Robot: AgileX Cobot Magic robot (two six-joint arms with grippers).
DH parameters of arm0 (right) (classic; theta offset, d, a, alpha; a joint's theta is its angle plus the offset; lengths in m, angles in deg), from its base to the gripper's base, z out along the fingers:
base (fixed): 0 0 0 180
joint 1: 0 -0.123 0 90
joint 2: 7.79 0 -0.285 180
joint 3: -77.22 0 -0.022 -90
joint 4: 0 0.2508 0 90
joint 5: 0 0 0.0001 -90
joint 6: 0 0.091 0 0
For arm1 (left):
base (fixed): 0 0 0 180
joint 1: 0 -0.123 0 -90
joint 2: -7.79 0 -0.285 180
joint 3: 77.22 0 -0.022 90
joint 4: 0 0.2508 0 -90
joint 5: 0 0 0.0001 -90
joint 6: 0 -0.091 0 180
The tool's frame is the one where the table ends.
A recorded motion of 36 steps. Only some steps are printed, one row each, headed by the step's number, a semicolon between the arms.
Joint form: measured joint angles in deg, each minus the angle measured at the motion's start. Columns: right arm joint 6, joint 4, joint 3, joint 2, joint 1, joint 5; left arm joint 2, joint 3, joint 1, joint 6, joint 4, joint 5.
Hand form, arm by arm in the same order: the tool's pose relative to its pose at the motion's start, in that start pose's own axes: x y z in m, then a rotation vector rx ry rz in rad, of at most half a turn. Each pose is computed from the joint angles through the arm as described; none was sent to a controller.
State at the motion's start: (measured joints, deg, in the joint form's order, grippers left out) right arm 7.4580 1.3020 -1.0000 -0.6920 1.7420 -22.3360; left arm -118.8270 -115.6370 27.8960 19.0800 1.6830 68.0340
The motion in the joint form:
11: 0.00 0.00 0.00 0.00 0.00 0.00; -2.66 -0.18 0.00 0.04 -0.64 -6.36
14: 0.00 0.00 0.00 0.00 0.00 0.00; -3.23 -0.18 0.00 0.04 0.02 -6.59
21: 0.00 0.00 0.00 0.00 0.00 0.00; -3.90 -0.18 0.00 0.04 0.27 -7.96
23: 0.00 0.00 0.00 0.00 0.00 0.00; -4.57 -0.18 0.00 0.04 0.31 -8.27
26: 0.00 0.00 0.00 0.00 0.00 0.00; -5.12 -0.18 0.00 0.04 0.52 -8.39
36: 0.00 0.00 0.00 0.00 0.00 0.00; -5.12 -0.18 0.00 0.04 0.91 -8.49
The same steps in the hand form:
11: 0.0000 0.0000 0.0000 0.0000 0.0000 0.0000; -0.0080 -0.0044 0.0218 0.0321 -0.0605 -0.0045
14: 0.0000 0.0000 0.0000 0.0000 0.0000 0.0000; -0.0082 -0.0036 0.0267 0.0206 -0.0583 0.0009
21: 0.0000 0.0000 0.0000 0.0000 0.0000 0.0000; -0.0097 -0.0040 0.0324 0.0211 -0.0710 0.0032
23: 0.0000 0.0000 0.0000 0.0000 0.0000 0.0000; -0.0095 -0.0040 0.0382 0.0186 -0.0653 0.0039
26: 0.0000 0.0000 0.0000 0.0000 0.0000 0.0000; -0.0091 -0.0037 0.0430 0.0132 -0.0592 0.0059
36: 0.0000 0.0000 0.0000 0.0000 0.0000 0.0000; -0.0095 -0.0033 0.0429 0.0082 -0.0628 0.0092

